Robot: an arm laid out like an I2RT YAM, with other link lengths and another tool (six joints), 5 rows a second.
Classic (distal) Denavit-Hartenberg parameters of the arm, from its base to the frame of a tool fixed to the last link. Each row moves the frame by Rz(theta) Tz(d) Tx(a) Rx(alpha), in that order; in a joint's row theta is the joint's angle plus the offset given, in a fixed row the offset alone. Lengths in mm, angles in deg.
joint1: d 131.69; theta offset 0; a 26.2; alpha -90
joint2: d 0; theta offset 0; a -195.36; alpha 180
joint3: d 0; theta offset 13.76; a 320.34; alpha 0
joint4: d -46.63; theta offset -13.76; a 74.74; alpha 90
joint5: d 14.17; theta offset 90; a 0; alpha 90
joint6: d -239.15; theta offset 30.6; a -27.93; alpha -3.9
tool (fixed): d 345.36; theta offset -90; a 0; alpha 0
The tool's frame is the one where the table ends.
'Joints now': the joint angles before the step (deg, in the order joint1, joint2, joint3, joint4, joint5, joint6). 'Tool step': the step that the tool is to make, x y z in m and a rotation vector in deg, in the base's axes. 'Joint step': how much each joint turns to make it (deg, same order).
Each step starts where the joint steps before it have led.
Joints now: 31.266, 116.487, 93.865, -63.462, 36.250, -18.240
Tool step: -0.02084, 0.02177, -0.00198, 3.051, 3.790, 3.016
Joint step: 2.952, -0.001, -0.001, -1.662, -4.612, 0.220
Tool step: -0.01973, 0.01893, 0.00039, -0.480, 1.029, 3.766
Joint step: 3.759, 0.001, 0.001, -1.113, -0.218, -0.001
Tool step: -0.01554, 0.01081, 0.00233, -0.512, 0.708, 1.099
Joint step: 2.535, 0.000, 0.306, -2.055, -0.045, 1.683
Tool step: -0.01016, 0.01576, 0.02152, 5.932, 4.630, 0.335
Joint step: 0.611, -0.241, 4.064, -4.043, -7.518, 0.240
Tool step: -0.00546, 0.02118, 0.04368, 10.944, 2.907, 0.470
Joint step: 0.002, -2.207, 5.487, -2.645, -10.163, -0.086
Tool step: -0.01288, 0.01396, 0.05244, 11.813, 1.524, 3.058
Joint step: -0.001, -4.984, 2.930, -1.028, -10.229, -1.641
